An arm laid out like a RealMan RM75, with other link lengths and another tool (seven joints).
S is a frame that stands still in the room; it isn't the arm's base.
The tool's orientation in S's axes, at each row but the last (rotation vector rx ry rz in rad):
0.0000 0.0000 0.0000
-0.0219 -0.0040 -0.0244
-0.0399 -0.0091 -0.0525
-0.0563 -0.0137 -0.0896
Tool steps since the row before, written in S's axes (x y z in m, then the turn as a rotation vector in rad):
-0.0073 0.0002 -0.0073 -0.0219 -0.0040 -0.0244
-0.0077 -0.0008 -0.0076 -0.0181 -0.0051 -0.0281
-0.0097 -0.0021 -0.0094 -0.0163 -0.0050 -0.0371
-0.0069 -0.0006 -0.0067 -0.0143 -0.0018 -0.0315
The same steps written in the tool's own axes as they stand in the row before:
-0.0073 0.0002 -0.0073 -0.0219 -0.0040 -0.0244
-0.0077 -0.0008 -0.0076 -0.0181 -0.0049 -0.0281
-0.0097 -0.0022 -0.0094 -0.0164 -0.0044 -0.0371
-0.0069 -0.0008 -0.0066 -0.0146 -0.0013 -0.0314

